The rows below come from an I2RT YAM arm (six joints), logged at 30 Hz.
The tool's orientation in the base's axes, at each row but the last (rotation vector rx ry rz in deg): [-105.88 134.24 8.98]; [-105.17 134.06 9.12]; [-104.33 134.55 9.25]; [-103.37 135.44 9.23]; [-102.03 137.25 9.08]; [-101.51 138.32 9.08]
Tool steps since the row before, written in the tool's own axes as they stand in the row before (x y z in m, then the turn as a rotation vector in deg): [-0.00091 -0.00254 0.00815 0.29 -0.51 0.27]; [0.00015 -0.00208 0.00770 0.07 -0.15 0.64]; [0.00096 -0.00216 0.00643 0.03 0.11 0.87]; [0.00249 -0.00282 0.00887 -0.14 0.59 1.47]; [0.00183 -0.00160 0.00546 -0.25 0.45 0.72]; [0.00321 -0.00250 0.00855 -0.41 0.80 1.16]
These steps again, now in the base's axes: [0.00313 0.00171 -0.00781 0.44 -0.35 -0.31]; [0.00246 0.00077 -0.00755 0.17 0.01 -0.64]; [0.00227 -0.00026 -0.00646 -0.06 0.16 -0.86]; [0.00265 -0.00147 -0.00915 -0.44 0.56 -1.42]; [0.00134 -0.00123 -0.00569 -0.32 0.49 -0.66]; [0.00189 -0.00232 -0.00898 -0.58 0.82 -1.07]
